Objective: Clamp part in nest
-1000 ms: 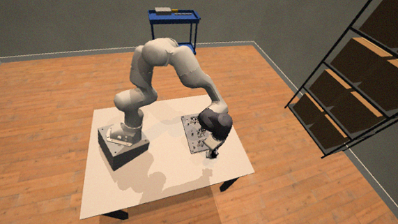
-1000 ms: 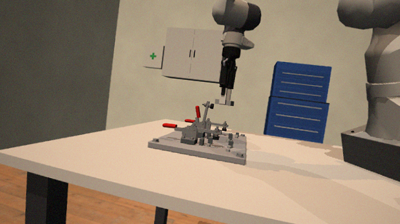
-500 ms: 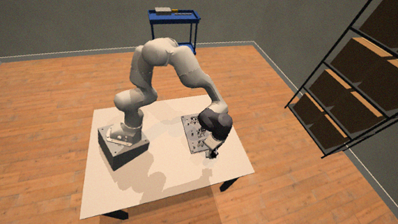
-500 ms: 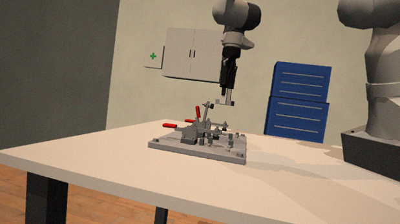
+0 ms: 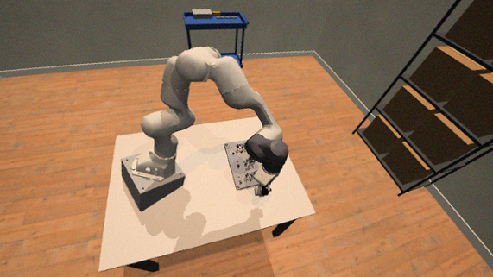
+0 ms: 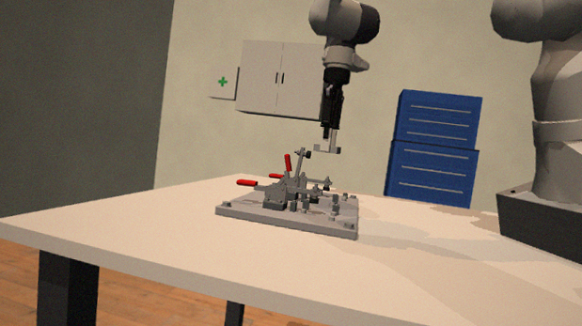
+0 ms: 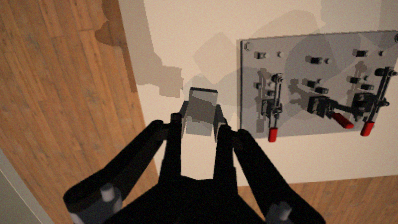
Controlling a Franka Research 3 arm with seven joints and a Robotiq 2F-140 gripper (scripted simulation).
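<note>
Right now my hand is 3 cm above the grey block part. From my hand the other things lie so: grey fixture plate 4 cm behind, 26 cm to the left, 15 cm below.
</note>
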